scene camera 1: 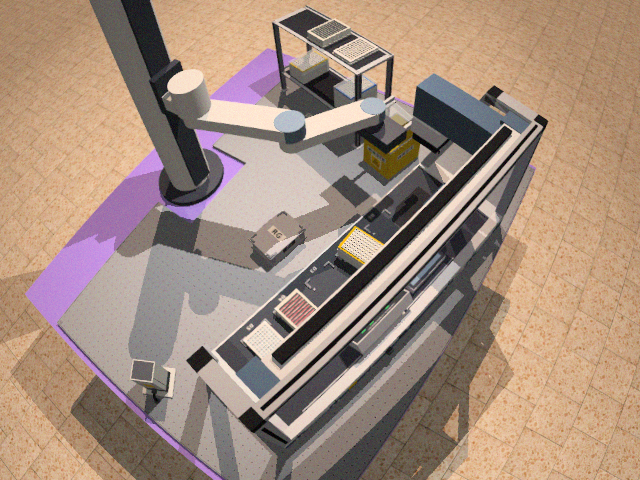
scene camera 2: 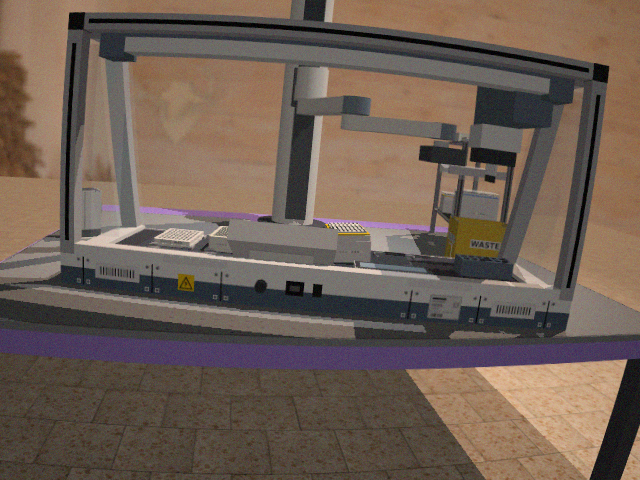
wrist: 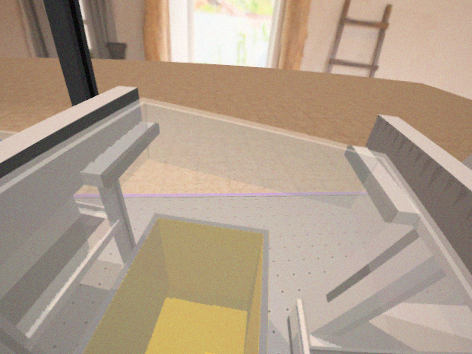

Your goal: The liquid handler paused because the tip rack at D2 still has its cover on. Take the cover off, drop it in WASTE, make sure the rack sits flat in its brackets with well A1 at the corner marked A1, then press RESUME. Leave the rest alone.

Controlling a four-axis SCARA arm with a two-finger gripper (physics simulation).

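Seen in the pictures: gripper, fingertip midpoint: [scene camera 1: 407, 107] [wrist: 254, 121]; arm's base at its link origin: [scene camera 1: 191, 177].
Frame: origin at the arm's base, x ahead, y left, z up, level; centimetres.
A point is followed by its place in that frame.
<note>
A clear cover [wrist: 240, 135] {x 58.7, y 41.8, z 28.9 cm} spans the gap between my two fingers in the wrist view. My gripper [scene camera 1: 388, 131] [wrist: 254, 121] {x 59.9, y 45.2, z 28.0 cm} is shut on it, above the yellow WASTE bin [scene camera 1: 391, 161] {x 60.5, y 36.1, z 10.4 cm} [scene camera 2: 467, 232] [wrist: 200, 260]. The bin's open top shows below the cover in the wrist view, and its yellow floor is visible. The yellow-rimmed tip rack [scene camera 1: 361, 245] [scene camera 2: 354, 249] stands at D2 on the deck with its tip grid showing and no cover on it. Its A1 corner mark and whether it sits fully flat are too small to tell. The word RESUME cannot be read.
A shelf unit [scene camera 1: 277, 49] {x 1.9, y 53.0, z 23.2 cm} with racks stands behind the bin. The liquid handler's frame [scene camera 2: 74, 155] {x 84.3, y -51.9, z 25.6 cm} and blue-grey head [scene camera 1: 454, 111] {x 79.0, y 30.1, z 49.6 cm} [scene camera 2: 511, 107] stand close by. A grey RG box [scene camera 1: 279, 238] {x 45.8, y -4.9, z 6.3 cm} and a small box-shaped device [scene camera 1: 149, 373] {x 44.2, y -61.1, z 14.3 cm} are on the table. A red-striped rack [scene camera 1: 296, 310] {x 64.4, y -21.4, z 9.0 cm} sits at D4.
</note>
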